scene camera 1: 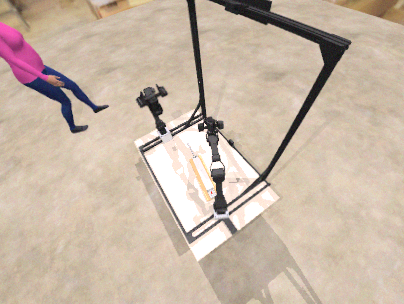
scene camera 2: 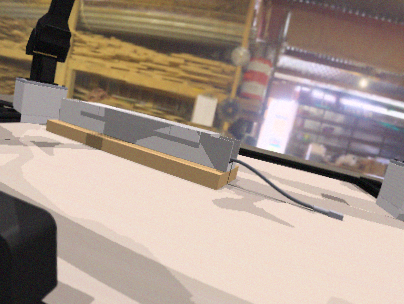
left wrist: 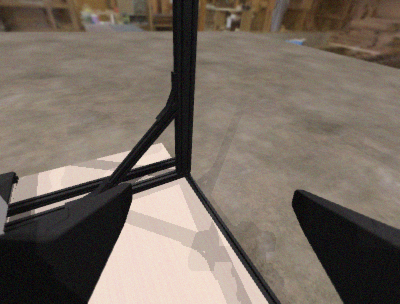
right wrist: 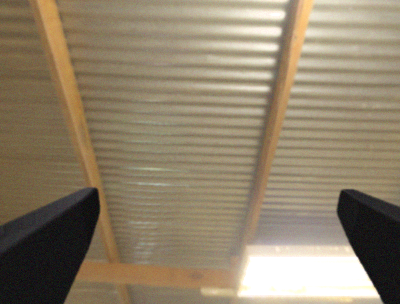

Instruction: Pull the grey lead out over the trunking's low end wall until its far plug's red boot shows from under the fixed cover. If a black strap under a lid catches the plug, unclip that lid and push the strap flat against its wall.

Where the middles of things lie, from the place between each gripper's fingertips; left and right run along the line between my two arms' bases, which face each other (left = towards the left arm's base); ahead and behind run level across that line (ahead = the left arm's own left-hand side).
Right now my left hand is 300 mm above the grey trunking (scene camera 2: pixel 207 163), 250 mm short of it and 220 mm to the right of it.
The grey trunking lies 70 cm below my right hand, 33 cm to the left of it and 7 cm behind it.
